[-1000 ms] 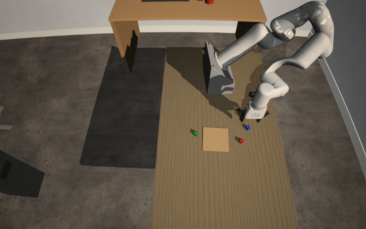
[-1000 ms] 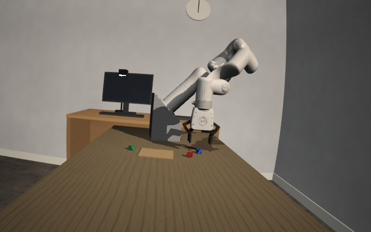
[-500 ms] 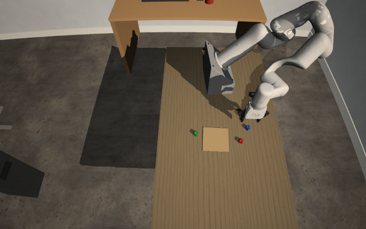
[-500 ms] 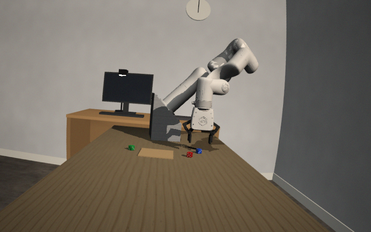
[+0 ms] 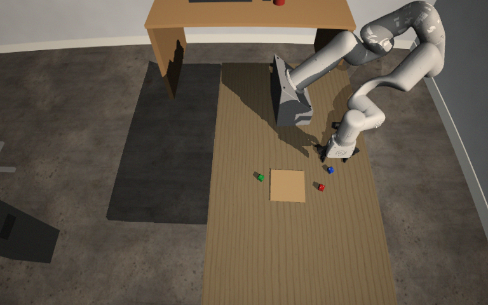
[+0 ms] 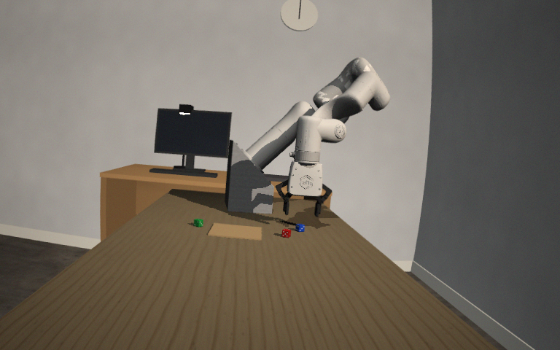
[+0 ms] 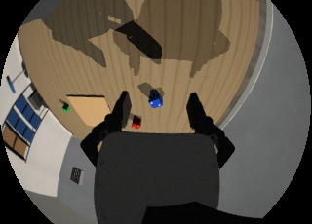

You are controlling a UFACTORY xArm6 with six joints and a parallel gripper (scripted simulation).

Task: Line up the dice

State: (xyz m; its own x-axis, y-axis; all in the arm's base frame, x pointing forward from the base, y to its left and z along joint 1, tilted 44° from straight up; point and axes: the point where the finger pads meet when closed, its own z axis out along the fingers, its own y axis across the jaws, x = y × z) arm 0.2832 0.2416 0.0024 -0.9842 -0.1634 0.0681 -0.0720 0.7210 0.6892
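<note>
Now: hand 40 mm above the blue die and 30 mm short of it. From my hand the other things lie so: red die: 120 mm ahead, 50 mm to the right, 40 mm below; then green die: 290 mm to the right, 90 mm ahead, 40 mm below; then tan mat: 180 mm to the right, 110 mm ahead, 50 mm below.
</note>
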